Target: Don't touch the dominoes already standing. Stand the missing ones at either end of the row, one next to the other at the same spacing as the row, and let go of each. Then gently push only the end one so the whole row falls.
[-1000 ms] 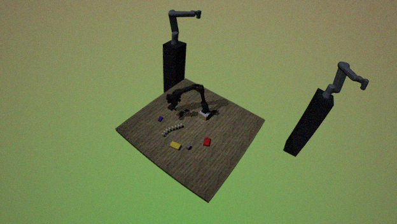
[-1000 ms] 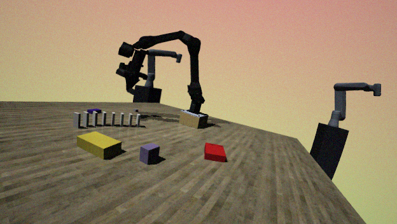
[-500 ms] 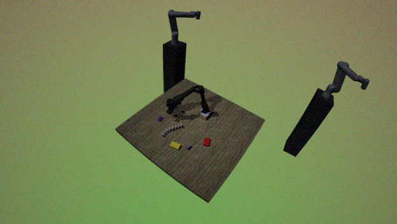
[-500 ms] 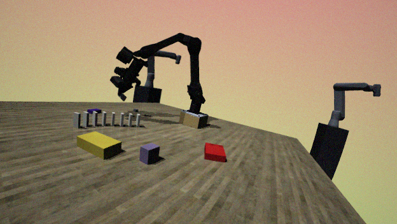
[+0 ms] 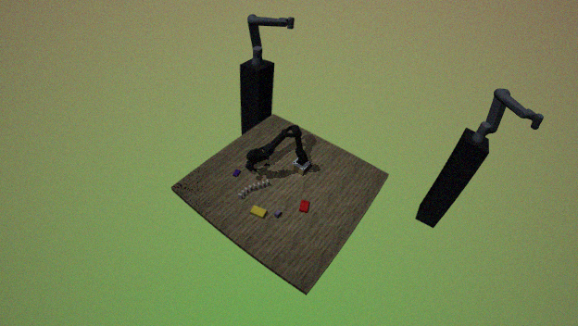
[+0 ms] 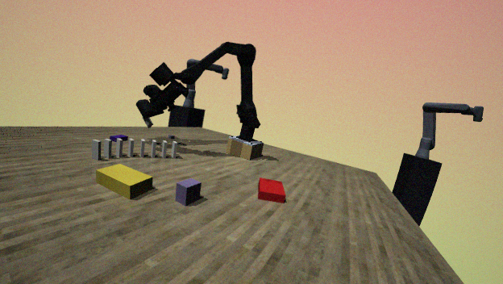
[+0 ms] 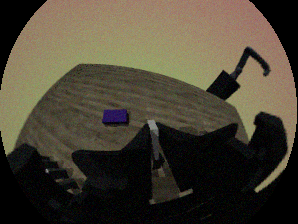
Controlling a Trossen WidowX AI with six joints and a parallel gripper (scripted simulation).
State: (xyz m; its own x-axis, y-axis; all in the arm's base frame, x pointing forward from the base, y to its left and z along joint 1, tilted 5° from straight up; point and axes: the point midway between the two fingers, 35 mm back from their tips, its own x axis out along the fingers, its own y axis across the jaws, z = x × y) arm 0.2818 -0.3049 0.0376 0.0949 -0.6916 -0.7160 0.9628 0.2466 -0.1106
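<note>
The dark blue block lies 9 cm below my gripper tip, 8 cm ahead of it and 4 cm to the right of it. The rest, counted from my gripper tip: grey piece (19 cm behind, 9 cm below, 1 cm to the right); yellow block (32 cm to the left, 28 cm ahead, 8 cm below); lilac cube (45 cm to the left, 22 cm ahead, 8 cm below).
</note>
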